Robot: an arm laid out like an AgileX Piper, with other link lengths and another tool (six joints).
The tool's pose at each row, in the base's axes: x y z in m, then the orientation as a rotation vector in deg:
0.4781, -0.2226, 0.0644, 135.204, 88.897, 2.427
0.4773, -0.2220, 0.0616, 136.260, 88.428, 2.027
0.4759, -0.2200, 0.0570, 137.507, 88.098, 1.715
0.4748, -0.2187, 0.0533, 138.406, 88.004, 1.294
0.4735, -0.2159, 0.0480, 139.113, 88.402, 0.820
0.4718, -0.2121, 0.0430, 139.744, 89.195, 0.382
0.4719, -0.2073, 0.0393, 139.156, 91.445, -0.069
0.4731, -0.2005, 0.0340, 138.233, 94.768, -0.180
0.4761, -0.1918, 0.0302, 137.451, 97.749, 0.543
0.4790, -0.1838, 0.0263, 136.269, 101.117, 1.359
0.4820, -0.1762, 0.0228, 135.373, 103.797, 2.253
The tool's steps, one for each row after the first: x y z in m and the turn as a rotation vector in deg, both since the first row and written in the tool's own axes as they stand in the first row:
0.0006, -0.0017, 0.0024, 0.725, 0.012, 0.633
0.0025, -0.0049, 0.0060, 1.619, 0.209, 1.267
0.0038, -0.0074, 0.0089, 2.396, 0.295, 1.617
0.0065, -0.0111, 0.0130, 3.254, 0.460, 1.608
0.0100, -0.0153, 0.0165, 4.202, 0.766, 1.352
0.0149, -0.0180, 0.0189, 4.869, 1.123, -0.178
0.0223, -0.0209, 0.0225, 5.649, 1.967, -2.379
0.0319, -0.0224, 0.0246, 6.123, 3.226, -4.226
0.0409, -0.0238, 0.0269, 6.500, 4.558, -6.408
0.0495, -0.0248, 0.0289, 6.788, 5.793, -8.083

